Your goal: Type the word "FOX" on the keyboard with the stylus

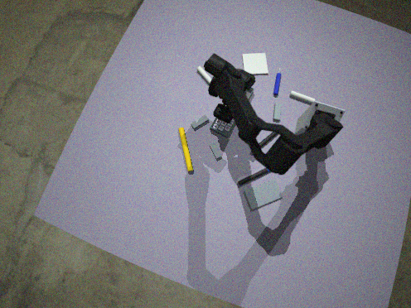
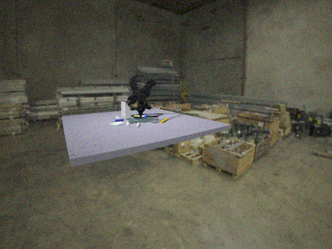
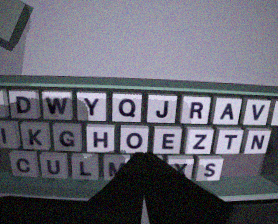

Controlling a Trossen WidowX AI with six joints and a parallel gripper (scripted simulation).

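Right now my gripper tip is 3 cm above the o key. The rest, counted from my gripper tip: grey block 17 cm behind, 4 cm to the right, 4 cm below; then x key 3 cm behind, 2 cm to the right, 3 cm below; then white pad 4 cm behind, 22 cm to the right, 4 cm below.
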